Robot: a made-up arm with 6 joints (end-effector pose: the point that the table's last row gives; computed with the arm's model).
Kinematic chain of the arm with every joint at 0, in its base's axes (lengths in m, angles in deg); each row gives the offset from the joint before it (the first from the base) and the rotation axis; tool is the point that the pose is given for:
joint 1: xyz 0 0 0.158 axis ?
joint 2: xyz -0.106 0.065 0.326 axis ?
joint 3: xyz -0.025 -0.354 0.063 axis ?
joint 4: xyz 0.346 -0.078 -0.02 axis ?
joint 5: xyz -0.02 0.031 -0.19 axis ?
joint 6: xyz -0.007 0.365 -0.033 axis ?
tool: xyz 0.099 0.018 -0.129
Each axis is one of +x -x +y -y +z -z.
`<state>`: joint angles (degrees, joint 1 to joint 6).
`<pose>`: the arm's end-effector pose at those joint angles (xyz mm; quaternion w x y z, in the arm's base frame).
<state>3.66 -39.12 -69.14 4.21 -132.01 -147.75</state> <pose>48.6 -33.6 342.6 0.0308 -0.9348 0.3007 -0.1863</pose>
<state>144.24 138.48 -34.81 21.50 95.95 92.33</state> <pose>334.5 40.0 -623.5 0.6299 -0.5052 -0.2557 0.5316</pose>
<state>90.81 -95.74 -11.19 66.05 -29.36 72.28</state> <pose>-1022.2 -79.6 402.2 0.1292 -0.0429 -0.9615 0.2388</pose>
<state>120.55 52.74 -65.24 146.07 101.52 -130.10</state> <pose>109.2 -706.9 -314.0 0.4878 0.0981 0.7562 0.4249</pose>
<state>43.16 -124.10 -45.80 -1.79 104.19 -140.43</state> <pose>-341.2 -43.3 800.1 0.1168 -0.8664 0.3142 -0.3702</pose>
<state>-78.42 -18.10 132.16 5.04 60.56 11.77</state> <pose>714.7 50.8 833.0 0.4055 -0.0894 -0.9097 -0.0022</pose>
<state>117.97 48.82 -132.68 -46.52 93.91 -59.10</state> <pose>-338.3 -46.8 -338.2 0.8094 0.4556 -0.0184 -0.3701</pose>
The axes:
joint 1: -y
joint 2: +y
joint 3: -y
joint 4: -z
joint 5: -y
joint 6: +z

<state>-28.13 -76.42 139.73 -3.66 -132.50 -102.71</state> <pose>-210.0 -80.6 582.8 0.5289 0.3569 -0.2991 -0.7096</pose>
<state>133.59 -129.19 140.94 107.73 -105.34 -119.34</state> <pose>485.2 -300.8 252.4 0.0698 0.1324 0.8244 -0.5459</pose>
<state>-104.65 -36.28 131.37 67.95 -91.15 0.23</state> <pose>957.8 -41.1 678.0 0.8046 0.5451 0.2006 -0.1234</pose>
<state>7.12 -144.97 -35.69 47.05 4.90 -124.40</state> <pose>-53.1 -120.2 1044.3 0.0109 0.8608 -0.0809 -0.5023</pose>
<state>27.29 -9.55 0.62 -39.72 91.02 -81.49</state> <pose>17.5 -45.2 450.1 0.5076 0.6688 -0.5418 -0.0370</pose>
